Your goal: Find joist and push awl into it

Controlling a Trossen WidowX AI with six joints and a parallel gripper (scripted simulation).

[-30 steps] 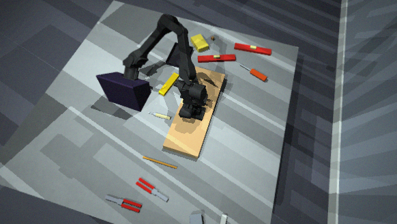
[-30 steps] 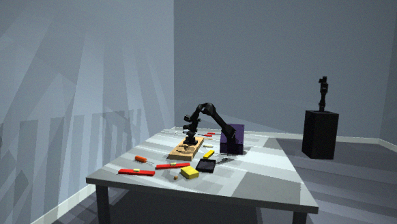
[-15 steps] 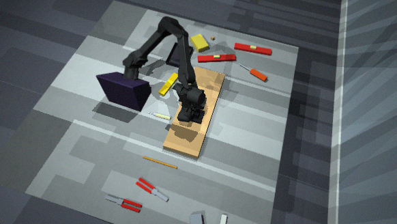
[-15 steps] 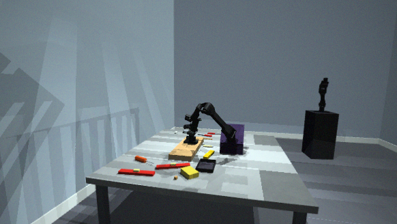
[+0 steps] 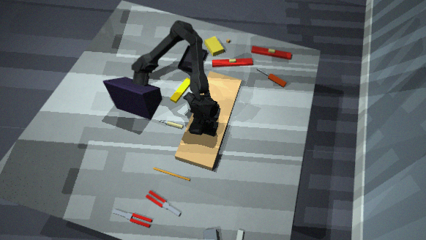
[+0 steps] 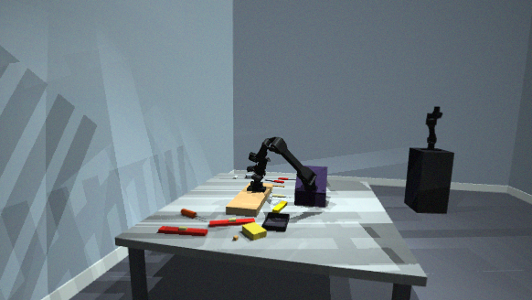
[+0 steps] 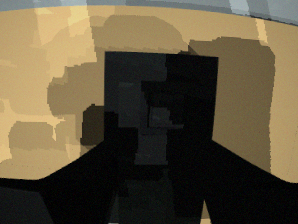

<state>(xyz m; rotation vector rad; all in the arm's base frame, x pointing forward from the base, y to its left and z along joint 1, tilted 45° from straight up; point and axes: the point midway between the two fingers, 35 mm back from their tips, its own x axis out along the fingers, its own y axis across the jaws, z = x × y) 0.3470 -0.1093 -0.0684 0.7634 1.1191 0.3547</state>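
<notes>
Right now my gripper tip is 430 mm to the right of the tray, 160 mm past it and 50 mm above it. The rest, counted from my gripper tip: awl (190 mm behind, 60 mm below); stud finder (20 mm above, 10 mm ahead); pencil (250 mm to the right, 110 mm behind, 60 mm below).
</notes>
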